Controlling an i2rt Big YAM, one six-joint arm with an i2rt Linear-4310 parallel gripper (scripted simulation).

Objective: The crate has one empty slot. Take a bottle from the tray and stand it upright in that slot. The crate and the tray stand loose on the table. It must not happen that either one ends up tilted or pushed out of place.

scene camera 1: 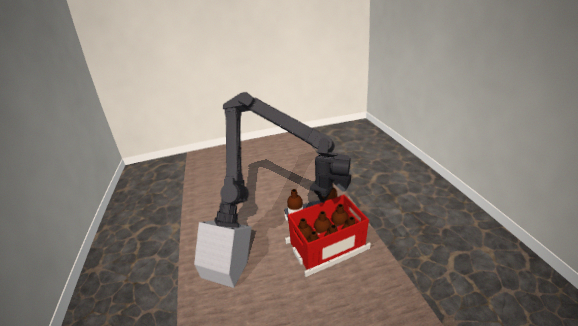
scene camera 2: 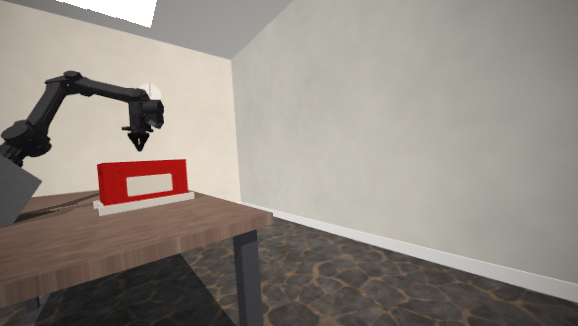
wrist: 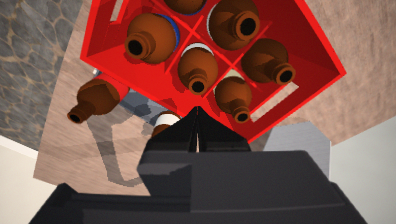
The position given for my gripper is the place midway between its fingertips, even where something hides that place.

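There is my gripper [wrist: 197,111], and in the same wrist view I find a bottle [wrist: 197,69] and a tray [wrist: 143,107]. A crate [scene camera 2: 122,182] is here as well; I also see the crate [scene camera 1: 336,244] from another camera, and in the wrist view it appears again, the crate [wrist: 309,50]. Scene camera 2 does not show the tray, hidden by the crate.
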